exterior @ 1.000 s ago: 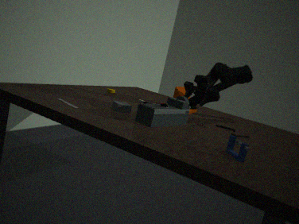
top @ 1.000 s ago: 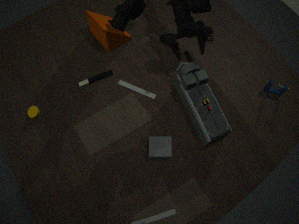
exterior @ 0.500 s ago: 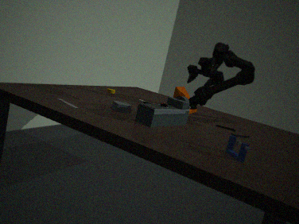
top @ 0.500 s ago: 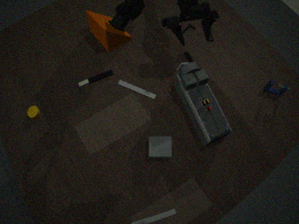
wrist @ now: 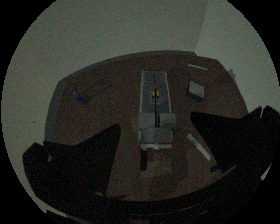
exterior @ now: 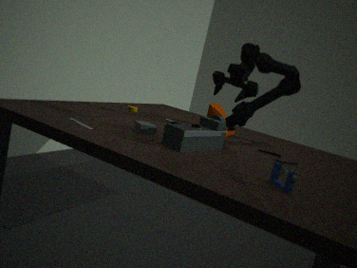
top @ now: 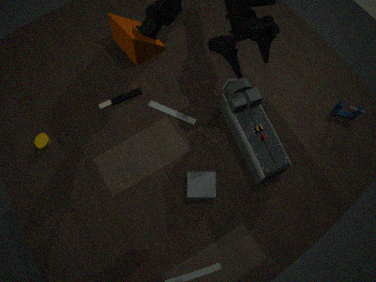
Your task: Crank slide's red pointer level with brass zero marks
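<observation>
Now: gripper tip 13 cm short of the red pointer, 12 cm above it and 4 cm to the left of it. Round my gripper tip: grey block 23 cm to the right, 18 cm below, 15 cm ahead; yellow disc 58 cm to the right, 20 cm behind, 19 cm below; black-and-white marker 31 cm to the right, 21 cm behind, 19 cm below.
</observation>
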